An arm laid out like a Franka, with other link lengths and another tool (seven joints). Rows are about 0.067 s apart.
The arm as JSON. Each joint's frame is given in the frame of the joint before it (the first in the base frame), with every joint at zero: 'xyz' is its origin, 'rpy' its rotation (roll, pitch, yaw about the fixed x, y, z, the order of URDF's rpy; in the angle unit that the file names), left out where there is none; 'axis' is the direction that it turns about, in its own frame. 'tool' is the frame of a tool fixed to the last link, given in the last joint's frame.
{
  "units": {
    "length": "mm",
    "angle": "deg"
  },
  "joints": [
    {
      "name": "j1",
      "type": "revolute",
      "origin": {
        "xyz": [
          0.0,
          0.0,
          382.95
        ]
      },
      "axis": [
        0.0,
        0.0,
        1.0
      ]
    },
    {
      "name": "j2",
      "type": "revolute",
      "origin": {
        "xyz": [
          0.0,
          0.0,
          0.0
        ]
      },
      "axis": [
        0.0,
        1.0,
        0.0
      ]
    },
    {
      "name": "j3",
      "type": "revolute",
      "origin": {
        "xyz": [
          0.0,
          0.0,
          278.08
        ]
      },
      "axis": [
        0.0,
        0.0,
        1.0
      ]
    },
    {
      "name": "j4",
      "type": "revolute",
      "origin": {
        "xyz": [
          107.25,
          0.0,
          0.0
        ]
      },
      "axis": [
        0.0,
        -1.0,
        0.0
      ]
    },
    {
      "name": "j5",
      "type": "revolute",
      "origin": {
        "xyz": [
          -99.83,
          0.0,
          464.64
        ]
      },
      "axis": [
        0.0,
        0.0,
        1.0
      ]
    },
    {
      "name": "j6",
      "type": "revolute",
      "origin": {
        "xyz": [
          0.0,
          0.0,
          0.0
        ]
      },
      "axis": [
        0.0,
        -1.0,
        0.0
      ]
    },
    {
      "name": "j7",
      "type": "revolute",
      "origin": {
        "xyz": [
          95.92,
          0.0,
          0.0
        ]
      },
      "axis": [
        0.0,
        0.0,
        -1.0
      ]
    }
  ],
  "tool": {
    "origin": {
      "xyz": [
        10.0,
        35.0,
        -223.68
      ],
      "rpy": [
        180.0,
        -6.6,
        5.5
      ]
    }
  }
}
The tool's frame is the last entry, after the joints.
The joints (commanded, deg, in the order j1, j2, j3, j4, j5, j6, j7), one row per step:
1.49, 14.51, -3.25, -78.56, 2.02, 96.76, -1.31
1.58, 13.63, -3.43, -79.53, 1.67, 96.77, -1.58
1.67, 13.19, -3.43, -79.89, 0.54, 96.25, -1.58
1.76, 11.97, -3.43, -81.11, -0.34, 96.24, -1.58
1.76, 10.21, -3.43, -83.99, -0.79, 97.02, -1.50
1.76, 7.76, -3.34, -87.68, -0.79, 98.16, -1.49
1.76, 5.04, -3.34, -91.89, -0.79, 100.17, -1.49
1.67, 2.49, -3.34, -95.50, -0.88, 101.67, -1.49
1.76, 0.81, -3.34, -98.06, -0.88, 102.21, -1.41
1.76, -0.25, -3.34, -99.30, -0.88, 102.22, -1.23
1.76, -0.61, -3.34, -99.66, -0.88, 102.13, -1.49
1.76, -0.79, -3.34, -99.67, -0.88, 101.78, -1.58
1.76, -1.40, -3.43, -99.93, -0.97, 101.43, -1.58
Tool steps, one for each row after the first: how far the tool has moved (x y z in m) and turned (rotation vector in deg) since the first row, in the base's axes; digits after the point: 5 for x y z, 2 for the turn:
-0.00411, -0.00239, 0.00150, -0.36, 0.08, 0.19
-0.00796, -0.00532, 0.00184, -1.45, 0.56, 0.34
-0.01341, -0.00752, 0.00485, -2.25, 0.60, 0.46
-0.02110, -0.00947, -0.00037, -2.58, 0.95, 0.39
-0.03121, -0.00861, -0.00436, -2.42, 1.05, 0.47
-0.04051, -0.00881, -0.00903, -2.28, 0.53, 0.47
-0.05016, -0.01029, -0.01133, -2.23, 0.09, 0.40
-0.05901, -0.00911, -0.01592, -2.11, 0.43, 0.42
-0.06459, -0.00908, -0.01573, -2.04, 0.60, 0.24
-0.06685, -0.00901, -0.01525, -2.03, 0.69, 0.50
-0.06854, -0.00898, -0.01389, -2.02, 0.87, 0.59
-0.07169, -0.01036, -0.00995, -2.07, 0.87, 0.51

